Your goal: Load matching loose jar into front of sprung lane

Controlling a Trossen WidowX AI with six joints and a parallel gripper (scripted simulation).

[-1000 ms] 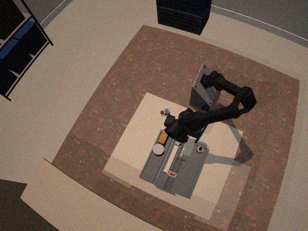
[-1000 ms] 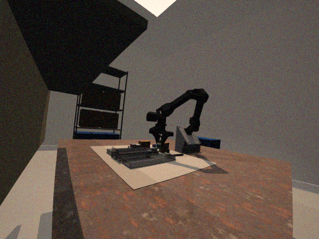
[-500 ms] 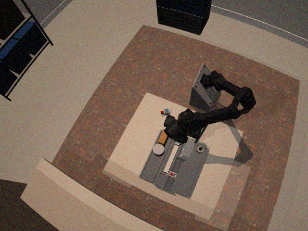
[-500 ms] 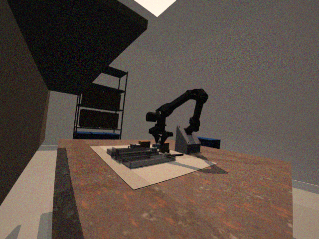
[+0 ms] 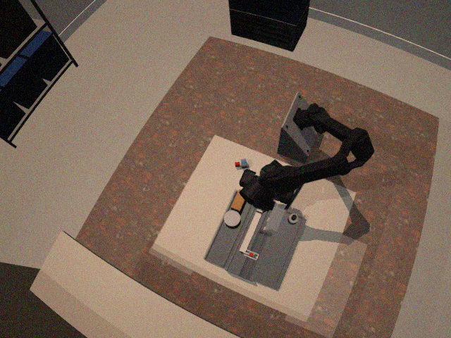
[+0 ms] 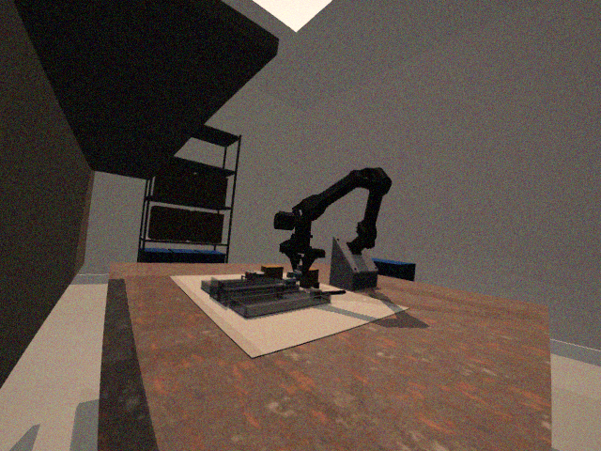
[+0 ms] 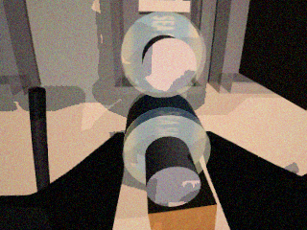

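My gripper tip is now 7 cm short of the orange box, 8 cm to the left of it and 1 cm above it. Also, from my gripper tip: grey disc 14 cm ahead, 7 cm to the right, 2 cm below; then grey lane rack 19 cm ahead, 4 cm to the left, 3 cm below; then dark rod 6 cm behind, 10 cm to the left, 5 cm below.
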